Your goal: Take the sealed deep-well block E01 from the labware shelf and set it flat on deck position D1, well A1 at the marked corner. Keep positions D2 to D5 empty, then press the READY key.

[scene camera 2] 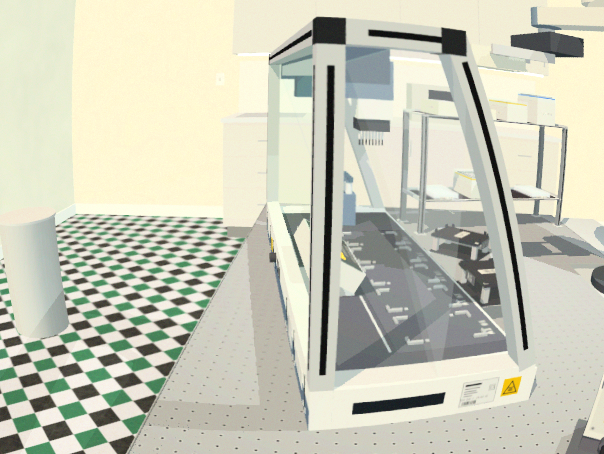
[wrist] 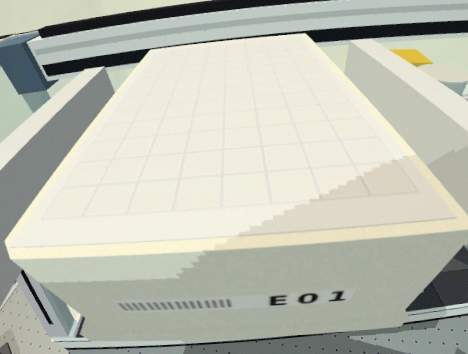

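Note:
The deep-well block E01 [wrist: 225,150] is pale with a gridded sealed top. Its front face shows a barcode and "E01" in the wrist view. My gripper [wrist: 226,75] is shut on it, one pale finger along each long side. The block hides what lies directly beneath it. In scene camera 2, the dark deck [scene camera 2: 350,345] with small pale corner brackets shows through the enclosure's clear panels. Its position labels cannot be read there, and the READY key cannot be made out. A metal shelf rack [scene camera 2: 423,175] stands at the back right.
The enclosure's front post [scene camera 2: 322,200] and curved side post [scene camera 2: 492,200] rise beside the deck. A rail [wrist: 200,37] crosses behind the block. A multichannel head [scene camera 2: 371,125] hangs inside. Black modules [scene camera 2: 460,235] [scene camera 2: 482,275] stand right of the deck. A pale tilted box [scene camera 2: 352,280] is at its left.

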